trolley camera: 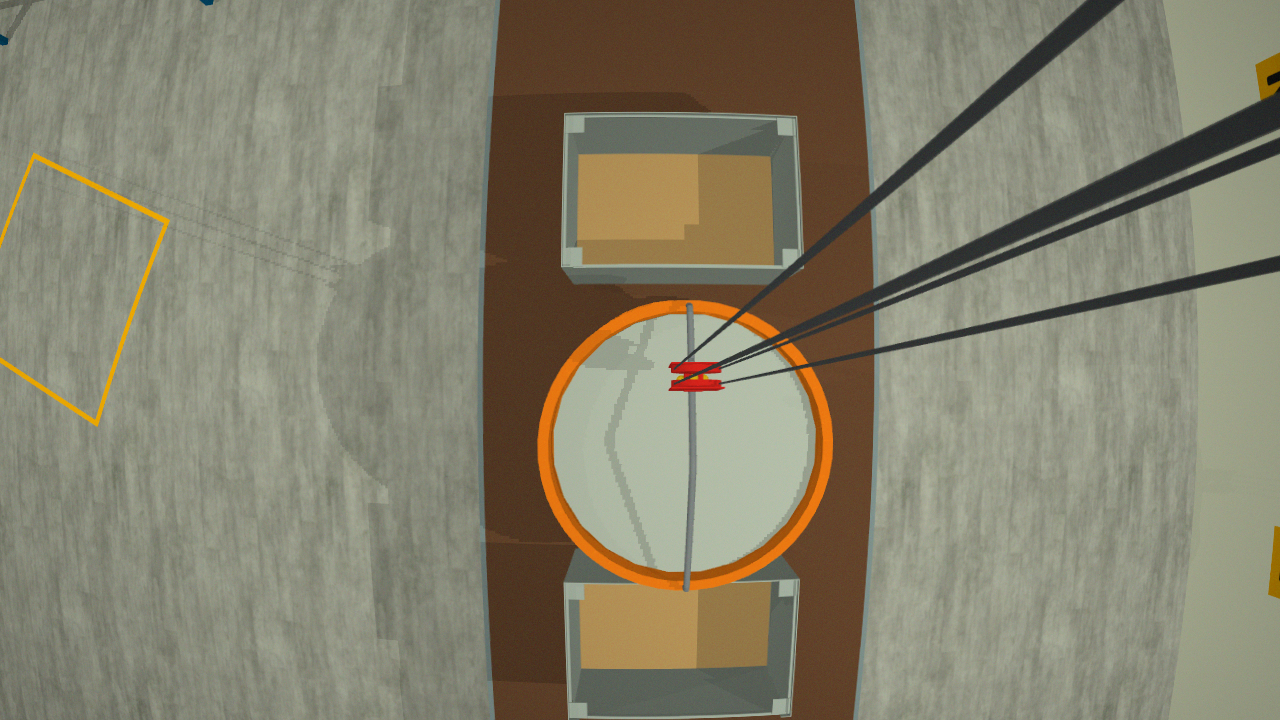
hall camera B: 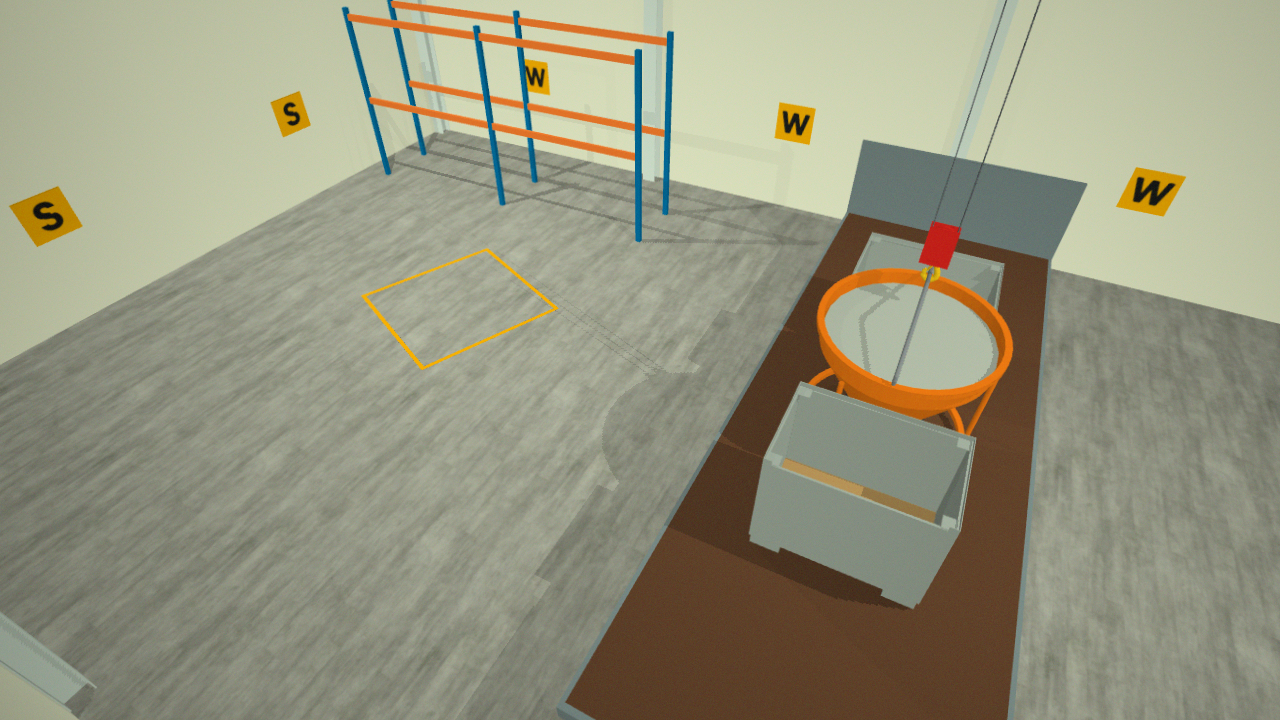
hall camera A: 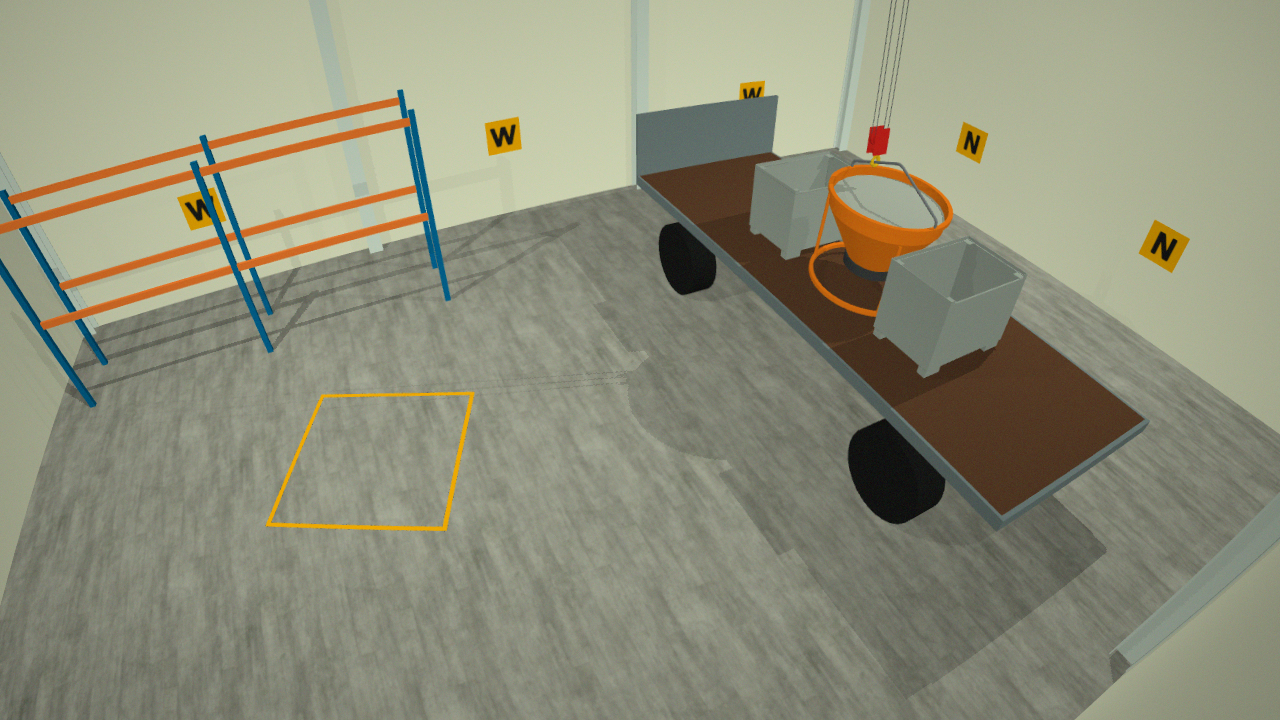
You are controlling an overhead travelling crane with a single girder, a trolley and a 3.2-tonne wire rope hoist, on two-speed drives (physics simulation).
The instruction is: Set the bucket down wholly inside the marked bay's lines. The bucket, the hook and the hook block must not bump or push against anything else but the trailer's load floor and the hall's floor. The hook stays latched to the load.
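Note:
The orange bucket (hall camera A: pixel 872 243) (hall camera B: pixel 962 344) (trolley camera: pixel 751 483) is upright over the trailer's brown load floor (hall camera A: pixel 1029 438) (hall camera B: pixel 787 626) (trolley camera: pixel 581 44), between two grey bins. Whether its base ring touches the load floor I cannot tell. My hook (hall camera A: pixel 875 161) (hall camera B: pixel 930 273) (trolley camera: pixel 693 377) is latched to the bucket's grey bail, below the red hook block (hall camera A: pixel 878 140) (hall camera B: pixel 939 245) (trolley camera: pixel 695 368). The marked bay's yellow outline (hall camera A: pixel 358 526) (hall camera B: pixel 489 338) (trolley camera: pixel 132 322) lies on the hall floor beside the trailer; part of it is outside the trolley view.
One grey bin (hall camera A: pixel 776 210) (trolley camera: pixel 680 275) stands on the headboard side of the bucket, the other bin (hall camera A: pixel 926 313) (hall camera B: pixel 850 555) (trolley camera: pixel 680 698) on the opposite side. The grey headboard (hall camera A: pixel 702 138) (hall camera B: pixel 1011 210) rises at the trailer's end. A blue and orange rack (hall camera A: pixel 230 255) (hall camera B: pixel 638 143) stands beyond the bay.

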